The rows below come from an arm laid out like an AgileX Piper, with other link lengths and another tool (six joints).
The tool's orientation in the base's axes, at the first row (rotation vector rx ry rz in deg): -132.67 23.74 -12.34
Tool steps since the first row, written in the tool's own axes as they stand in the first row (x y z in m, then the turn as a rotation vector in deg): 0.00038 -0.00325 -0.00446 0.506 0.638 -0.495; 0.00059 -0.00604 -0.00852 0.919 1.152 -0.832; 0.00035 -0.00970 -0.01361 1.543 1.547 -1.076; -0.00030 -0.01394 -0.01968 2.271 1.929 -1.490; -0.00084 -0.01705 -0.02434 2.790 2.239 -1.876; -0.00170 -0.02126 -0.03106 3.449 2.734 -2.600; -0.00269 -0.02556 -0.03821 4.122 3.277 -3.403; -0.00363 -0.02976 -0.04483 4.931 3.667 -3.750; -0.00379 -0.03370 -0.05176 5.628 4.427 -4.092; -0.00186 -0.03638 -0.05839 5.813 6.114 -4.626
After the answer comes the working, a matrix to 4 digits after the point.
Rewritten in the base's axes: -0.00013 -0.00095 0.00545 0.189 -0.929 -0.097; -0.00041 -0.00187 0.01028 0.363 -1.639 -0.218; -0.00120 -0.00274 0.01645 0.786 -2.284 -0.312; -0.00251 -0.00373 0.02370 1.264 -3.070 -0.276; -0.00358 -0.00457 0.02916 1.570 -3.716 -0.214; -0.00527 -0.00594 0.03683 1.871 -4.757 -0.044; -0.00718 -0.00748 0.04487 2.152 -5.887 0.147; -0.00892 -0.00876 0.05246 2.721 -6.663 0.133; -0.01008 -0.01069 0.06011 3.102 -7.640 -0.152; -0.00949 -0.01401 0.06671 2.739 -9.171 -0.983
The tool's axes in the first row as the columns of a matrix, in the base's axes (rounded; the answer above uses it unrounded):
0.9331 -0.2302 0.2762
-0.3583 -0.6586 0.6616
0.0297 -0.7164 -0.6971

